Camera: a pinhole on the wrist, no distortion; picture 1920 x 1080 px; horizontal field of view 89.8 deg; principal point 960.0 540.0 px. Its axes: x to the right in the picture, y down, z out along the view. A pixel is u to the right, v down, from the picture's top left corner.
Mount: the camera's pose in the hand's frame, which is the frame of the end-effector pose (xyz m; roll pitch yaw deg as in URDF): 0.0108 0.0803 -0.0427 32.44 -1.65 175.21
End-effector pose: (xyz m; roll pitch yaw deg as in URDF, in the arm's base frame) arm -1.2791 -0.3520 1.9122 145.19 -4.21 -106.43
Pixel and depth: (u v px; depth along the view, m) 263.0 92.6 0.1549
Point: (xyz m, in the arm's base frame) -1.5099 -0.4200 2.0063
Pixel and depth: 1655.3 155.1 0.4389
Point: -1.7201 0.0594 1.9720
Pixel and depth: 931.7 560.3 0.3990
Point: -1.6822 -0.2909 1.8339
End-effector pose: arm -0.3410 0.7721 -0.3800 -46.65 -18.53 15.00
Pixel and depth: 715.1 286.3 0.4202
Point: -0.2833 1.2513 -0.4371
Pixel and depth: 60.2 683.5 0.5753
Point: 0.0147 1.4152 -0.0733
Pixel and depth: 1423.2 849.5 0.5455
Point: -0.7406 1.2299 -0.2819
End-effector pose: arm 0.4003 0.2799 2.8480 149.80 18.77 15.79
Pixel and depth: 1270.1 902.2 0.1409
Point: 0.4061 0.1234 2.8248
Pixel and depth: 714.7 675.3 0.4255
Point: 0.5839 -0.0709 2.6368
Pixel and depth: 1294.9 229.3 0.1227
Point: 0.4472 0.1079 2.9083
